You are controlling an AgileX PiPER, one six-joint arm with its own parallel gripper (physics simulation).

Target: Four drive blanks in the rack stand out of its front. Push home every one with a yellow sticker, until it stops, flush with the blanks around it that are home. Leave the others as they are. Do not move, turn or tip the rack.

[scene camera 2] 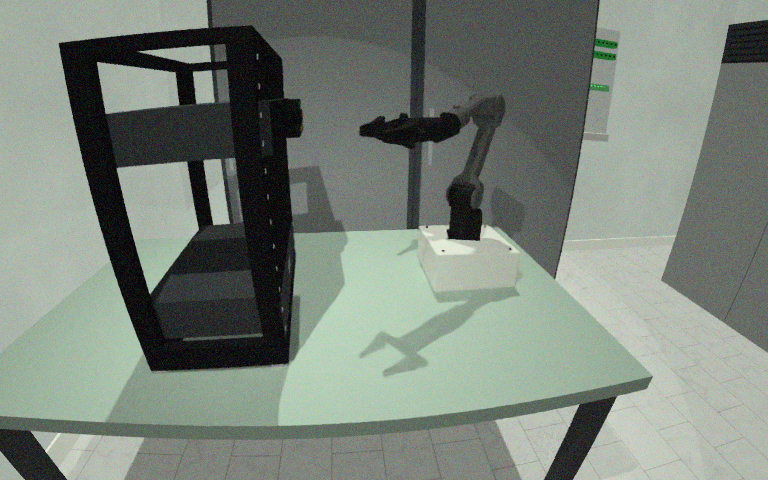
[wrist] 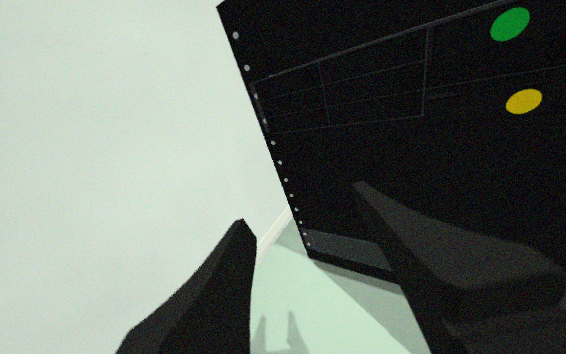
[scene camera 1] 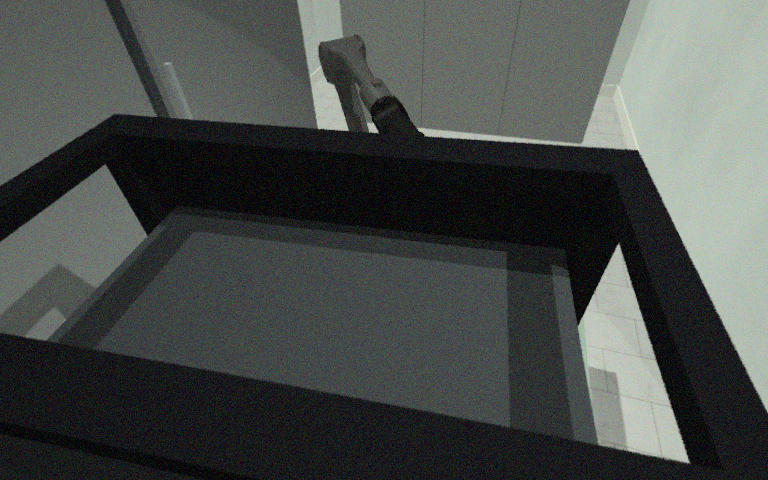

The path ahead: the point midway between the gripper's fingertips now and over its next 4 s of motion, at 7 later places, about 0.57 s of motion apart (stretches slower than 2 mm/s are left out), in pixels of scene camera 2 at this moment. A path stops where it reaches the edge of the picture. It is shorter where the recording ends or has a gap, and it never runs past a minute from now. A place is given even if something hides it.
My gripper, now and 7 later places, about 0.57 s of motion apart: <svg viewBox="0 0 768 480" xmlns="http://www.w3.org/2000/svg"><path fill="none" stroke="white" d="M371 134L353 128L342 125L330 125L326 128L321 127L312 129L308 130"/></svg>
